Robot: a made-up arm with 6 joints.
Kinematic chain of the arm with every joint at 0, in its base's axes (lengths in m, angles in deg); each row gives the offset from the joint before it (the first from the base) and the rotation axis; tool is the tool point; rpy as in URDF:
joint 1: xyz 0 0 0.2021 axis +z
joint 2: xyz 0 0 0 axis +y
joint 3: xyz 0.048 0 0.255 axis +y
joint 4: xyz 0.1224 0 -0.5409 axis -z
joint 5: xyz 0 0 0 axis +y
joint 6: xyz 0.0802 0 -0.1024 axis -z
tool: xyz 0 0 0 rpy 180 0 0
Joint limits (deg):
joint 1: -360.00..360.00
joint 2: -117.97..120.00
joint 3: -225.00..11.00
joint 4: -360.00..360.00
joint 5: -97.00..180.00
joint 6: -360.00..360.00
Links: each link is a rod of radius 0.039 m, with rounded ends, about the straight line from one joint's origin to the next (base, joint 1, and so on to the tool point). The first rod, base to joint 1, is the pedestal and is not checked.
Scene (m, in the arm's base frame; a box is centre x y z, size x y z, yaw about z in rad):
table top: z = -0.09
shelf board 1: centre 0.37 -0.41 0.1 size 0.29 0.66 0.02 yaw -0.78
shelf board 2: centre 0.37 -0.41 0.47 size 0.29 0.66 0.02 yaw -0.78
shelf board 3: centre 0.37 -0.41 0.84 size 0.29 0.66 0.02 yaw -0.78
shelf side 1: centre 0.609 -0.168 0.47 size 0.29 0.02 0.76 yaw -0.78
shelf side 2: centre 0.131 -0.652 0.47 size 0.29 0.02 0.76 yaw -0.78
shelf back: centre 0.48 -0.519 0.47 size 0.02 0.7 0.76 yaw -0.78
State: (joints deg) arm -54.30 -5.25 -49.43 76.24 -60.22 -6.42
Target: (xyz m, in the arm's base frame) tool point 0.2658 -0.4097 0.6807
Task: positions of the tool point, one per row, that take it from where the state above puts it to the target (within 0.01 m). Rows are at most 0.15 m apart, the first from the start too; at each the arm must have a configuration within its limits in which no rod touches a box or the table.
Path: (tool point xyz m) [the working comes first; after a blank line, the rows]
Joints at the target: -42.75 -19.91 -75.70 67.98 -54.85 -6.42
Straight joint move there: touches shelf board 2.

1: 0.1555 -0.4893 0.3308
2: 0.1019 -0.4601 0.3657
3: 0.0548 -0.4265 0.3886
4: 0.0153 -0.3919 0.4014
5: -0.0162 -0.3595 0.4065
6: 0.0299 -0.3385 0.5095
7: 0.0740 -0.3043 0.6023
8: 0.1130 -0.2585 0.6807
9: 0.1845 -0.3338 0.6921
10: 0.2658 -0.4097 0.6807

